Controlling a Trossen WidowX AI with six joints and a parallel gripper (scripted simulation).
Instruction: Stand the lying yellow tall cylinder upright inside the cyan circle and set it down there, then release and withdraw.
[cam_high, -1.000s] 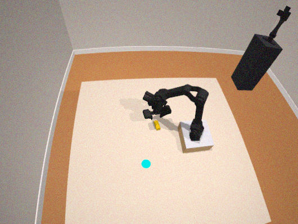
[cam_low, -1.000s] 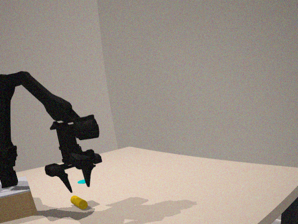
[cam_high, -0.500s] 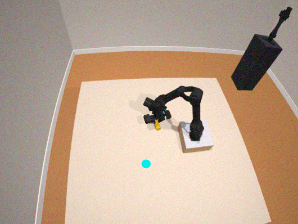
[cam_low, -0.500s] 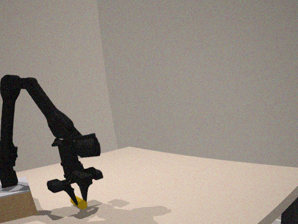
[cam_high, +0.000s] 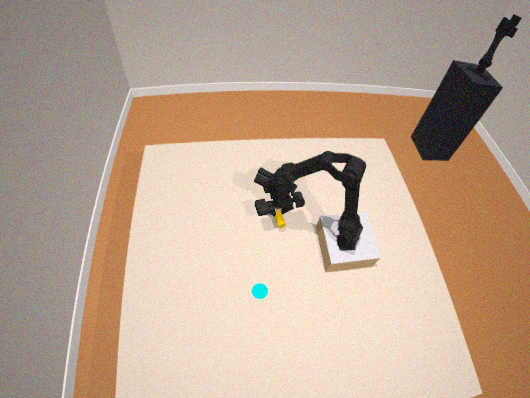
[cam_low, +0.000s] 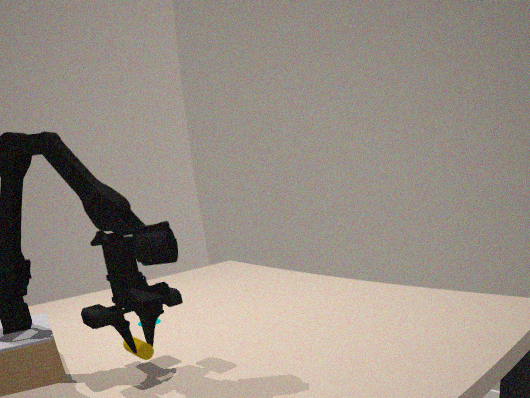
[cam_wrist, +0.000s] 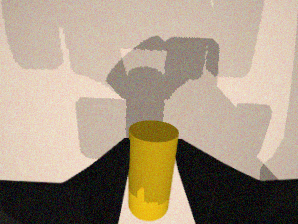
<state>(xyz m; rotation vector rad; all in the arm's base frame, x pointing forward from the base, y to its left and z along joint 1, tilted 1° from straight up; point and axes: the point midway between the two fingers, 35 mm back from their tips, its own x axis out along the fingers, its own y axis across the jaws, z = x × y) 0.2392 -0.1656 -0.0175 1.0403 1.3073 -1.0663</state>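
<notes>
My gripper tip is 90 mm short of the cyan circle, 300 mm to the right of it and 40 mm above it. The rest, counted from my gripper tip: yellow tall cylinder 20 mm to the left.
</notes>
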